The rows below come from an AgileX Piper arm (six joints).
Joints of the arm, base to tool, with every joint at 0 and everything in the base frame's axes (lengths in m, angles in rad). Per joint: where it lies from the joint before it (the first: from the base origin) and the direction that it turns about. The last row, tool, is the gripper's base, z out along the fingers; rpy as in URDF.
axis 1: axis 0 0 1 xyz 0 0 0.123
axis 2: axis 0 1 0 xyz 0 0 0
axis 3: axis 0 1 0 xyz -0.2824 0 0.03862
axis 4: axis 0.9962 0 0.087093 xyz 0.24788 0 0.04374
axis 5: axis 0 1 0 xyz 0 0 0
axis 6: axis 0.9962 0 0.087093 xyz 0.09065 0 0.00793
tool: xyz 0 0 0 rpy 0 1.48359 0
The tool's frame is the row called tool.
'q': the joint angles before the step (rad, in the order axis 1, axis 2, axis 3, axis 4, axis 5, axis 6). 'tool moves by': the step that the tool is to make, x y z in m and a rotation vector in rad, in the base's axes. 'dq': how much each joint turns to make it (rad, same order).
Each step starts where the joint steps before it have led.
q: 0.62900 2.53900 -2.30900 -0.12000 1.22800 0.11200
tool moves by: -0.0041 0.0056 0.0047 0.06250 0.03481 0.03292
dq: 0.00004 -0.00888 -0.00213 0.08100 -0.00099 -0.04496
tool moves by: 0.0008 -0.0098 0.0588 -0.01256 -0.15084 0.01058
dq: -0.00003 -0.10292 -0.01609 -0.09800 0.00400 -0.00404
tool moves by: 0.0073 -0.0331 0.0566 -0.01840 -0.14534 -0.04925
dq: -0.04504 -0.10454 -0.00494 -0.09803 0.00049 0.00010
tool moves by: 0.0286 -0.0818 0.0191 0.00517 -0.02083 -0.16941
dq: -0.16992 -0.06059 0.03984 -0.00496 -0.00025 -0.00112
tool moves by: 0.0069 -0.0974 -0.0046 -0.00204 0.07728 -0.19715
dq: -0.19898 -0.08421 0.15838 0.02197 -0.00016 0.00008
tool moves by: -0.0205 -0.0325 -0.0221 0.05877 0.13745 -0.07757
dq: -0.07611 -0.07504 0.19914 0.08203 0.00089 -0.00010
